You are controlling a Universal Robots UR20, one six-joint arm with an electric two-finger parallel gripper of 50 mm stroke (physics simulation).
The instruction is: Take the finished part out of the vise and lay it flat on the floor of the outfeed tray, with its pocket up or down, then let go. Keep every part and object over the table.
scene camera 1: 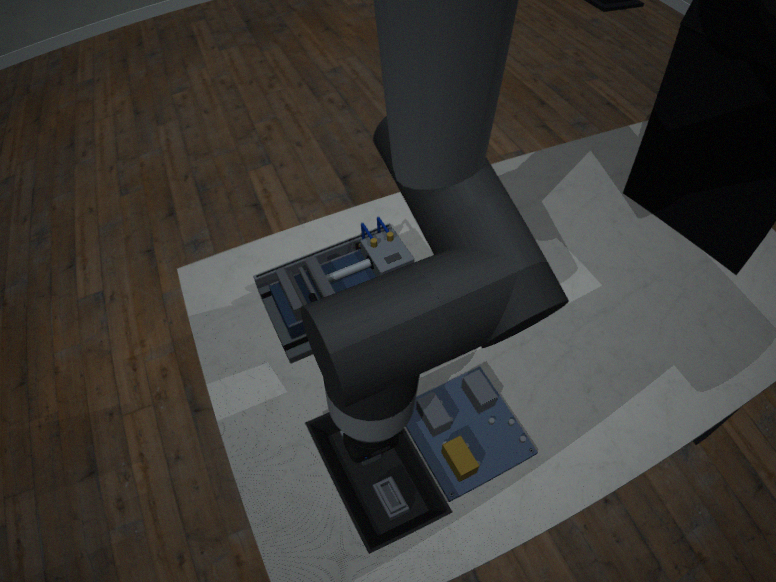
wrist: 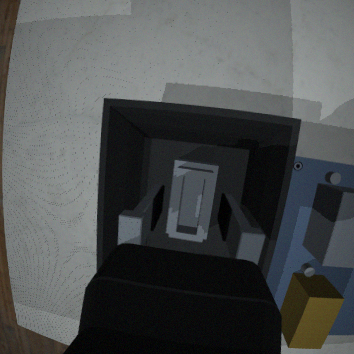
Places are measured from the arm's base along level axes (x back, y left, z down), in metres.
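Pixels of known places: gripper, between the fingertips: (wrist: 190,202).
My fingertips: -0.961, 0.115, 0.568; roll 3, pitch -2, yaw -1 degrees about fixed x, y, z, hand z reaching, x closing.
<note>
For each thing: its top centre in the pictures, then the offset to it from my fingertips, as dx, dy, dz. "spot": a spot on its surface instead.
- vise, a spot on its surface: (scene camera 1: 389,255) spot: +0.185, -0.290, -0.062
- blue plate, centre of its top: (wrist: 348,262) (scene camera 1: 466,429) +0.165, +0.045, +0.024
- yellow block, centre of its top: (wrist: 315,324) (scene camera 1: 460,455) +0.126, +0.091, -0.012
The finished part (scene camera 1: 391,497) (wrist: 192,200), a light grey rectangular block, lies flat on the floor of the dark outfeed tray (scene camera 1: 410,532) (wrist: 200,111), with its pocket facing up. My gripper (wrist: 190,202) is open in the wrist view. Its two fingers stand on either side of the part, with a gap on each side. In the scene view the fingertips are hidden below the wrist, over the tray's back half. The vise (scene camera 1: 389,255) stands farther back on the table, partly hidden by the arm.
A blue plate (scene camera 1: 501,460) (wrist: 291,220) sits right beside the tray. It bears a yellow block (scene camera 1: 460,457) (wrist: 312,317) and two grey blocks (scene camera 1: 435,412) (scene camera 1: 480,389). The tray's walls surround the part and fingers. Blue fittings rise from the vise's rear end.
</note>
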